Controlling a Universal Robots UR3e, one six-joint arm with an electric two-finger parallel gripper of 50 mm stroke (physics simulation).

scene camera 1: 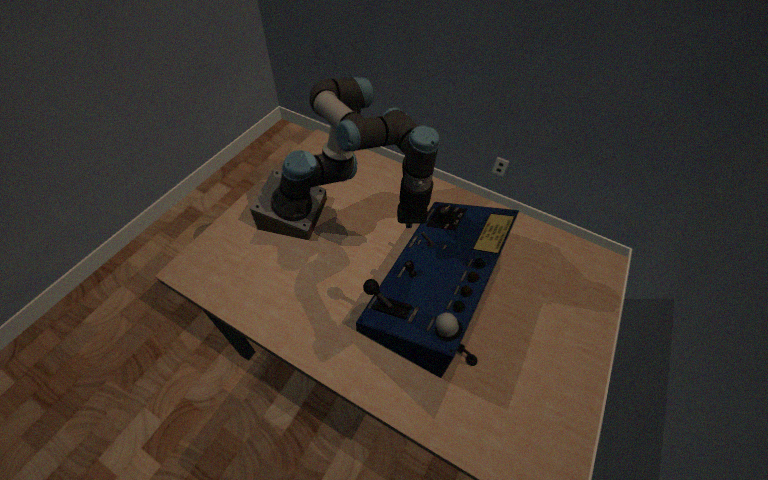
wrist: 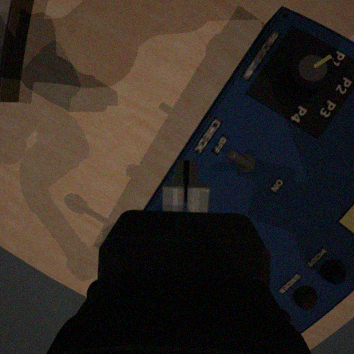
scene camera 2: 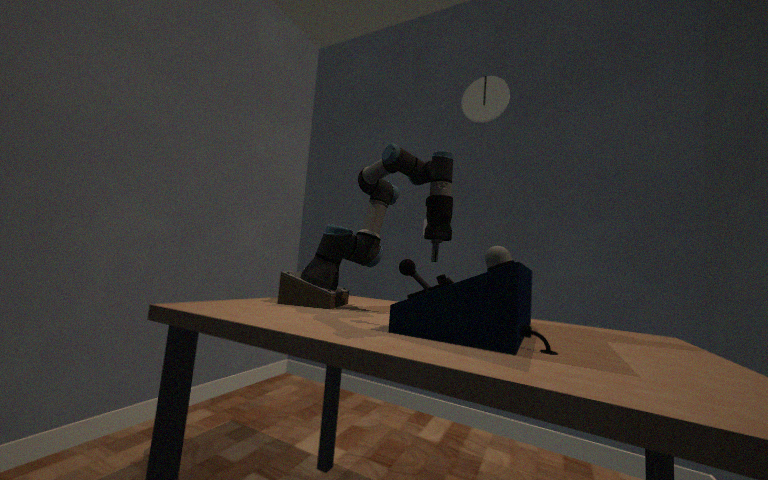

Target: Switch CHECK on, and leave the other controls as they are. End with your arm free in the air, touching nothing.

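Where they show: gripper, fingertip midpoint: point(scene camera 1: 408, 225) point(wrist: 185, 172) point(scene camera 2: 434, 261); arm's base, origin of the base link: point(scene camera 1: 291, 204) point(scene camera 2: 318, 283).
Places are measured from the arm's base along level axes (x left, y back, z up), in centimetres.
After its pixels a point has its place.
Note:
The CHECK toggle point(scene camera 1: 427, 240) @(x 1.8, y -45.1, z 3.4 cm) point(wrist: 242, 160) @(x 2.5, y -44.9, z 4.2 cm) is a small grey lever on the blue sloped console point(scene camera 1: 428, 285) @(x -12.7, y -50.1, z 4.1 cm) point(scene camera 2: 461, 311) @(x -29.6, y -51.2, z -0.8 cm) point(wrist: 295, 220) @(x -0.8, y -54.3, z 5.2 cm). It leans toward the OFF label point(wrist: 220, 145) @(x 2.6, y -42.8, z 0.2 cm), with the ON label point(wrist: 277, 185) @(x 1.7, y -50.6, z 3.6 cm) on its other side. The CHECK label point(wrist: 207, 136) @(x 2.8, y -40.9, z -0.7 cm) is near the console edge. My gripper point(scene camera 1: 408, 225) @(x -0.1, y -39.2, z 9.7 cm) point(scene camera 2: 434, 260) @(x -0.1, y -39.2, z 9.7 cm) point(wrist: 185, 172) @(x -0.1, y -39.2, z 9.7 cm) is shut and empty, pointing down in the air above the console's low edge. In the wrist view its tips are to the left of the toggle, apart from it.
A rotary knob point(wrist: 313, 67) @(x 14.3, y -46.6, z 4.8 cm) points at P1. A ball-topped lever point(scene camera 1: 371, 286) @(x -21.6, y -37.4, z 9.0 cm) point(scene camera 2: 407, 267) @(x -22.7, y -37.6, z 7.2 cm), a small lever point(scene camera 1: 410, 268) @(x -10.5, y -44.1, z 5.4 cm), several dark round knobs point(scene camera 1: 466, 290) @(x -13.7, y -59.5, z 9.9 cm) and a white dome point(scene camera 1: 446, 324) @(x -25.6, y -57.3, z 12.7 cm) point(scene camera 2: 498, 256) @(x -26.9, y -57.6, z 10.6 cm) stand on the console. A yellow label point(scene camera 1: 493, 233) @(x 8.4, y -62.1, z 8.1 cm) lies at its far end.

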